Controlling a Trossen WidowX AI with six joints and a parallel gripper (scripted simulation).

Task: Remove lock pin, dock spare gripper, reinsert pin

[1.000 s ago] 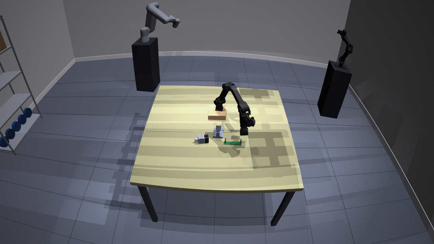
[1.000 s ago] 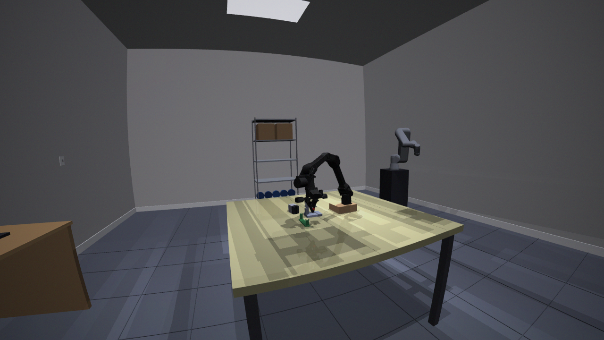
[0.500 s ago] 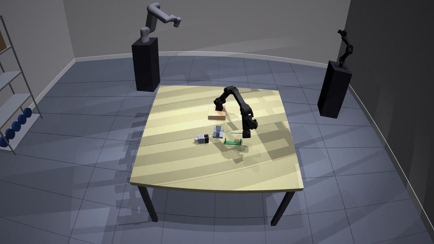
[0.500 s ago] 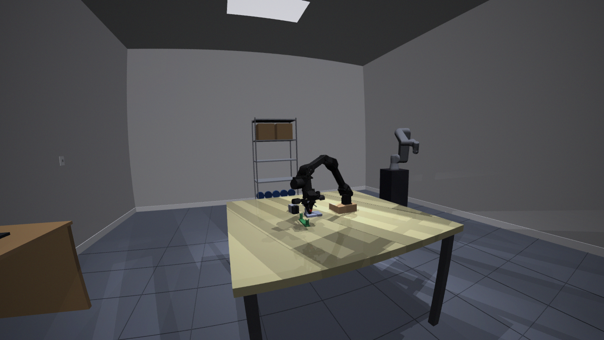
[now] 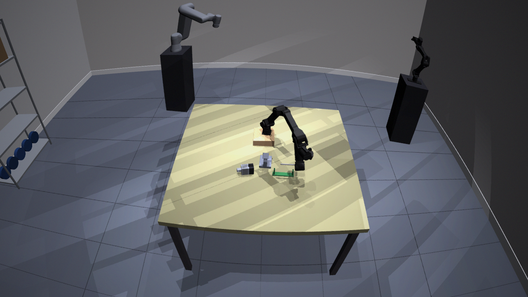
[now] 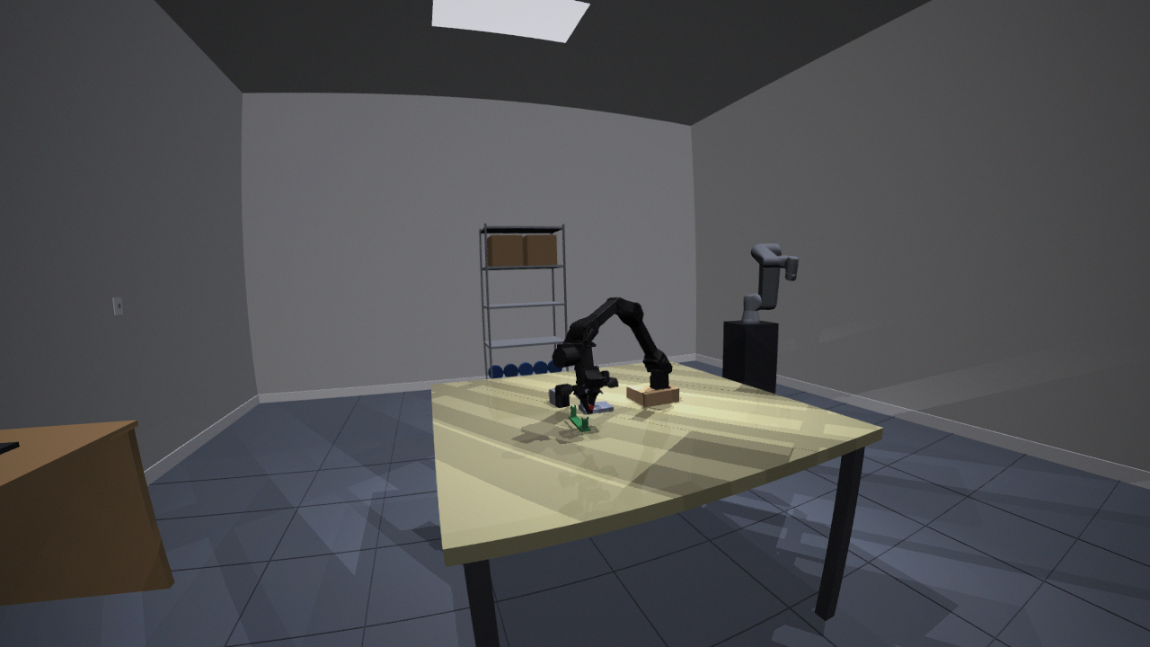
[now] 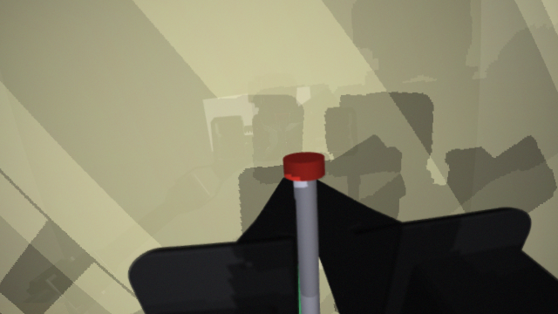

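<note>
The green rack lies 100 mm to the right of my gripper tip, 40 mm below it and 10 mm ahead of it. From my gripper tip the other things lie so: mount (230 mm to the right, 60 mm behind, 10 mm below); spare gripper (350 mm to the right, 40 mm below, 40 mm ahead).
</note>
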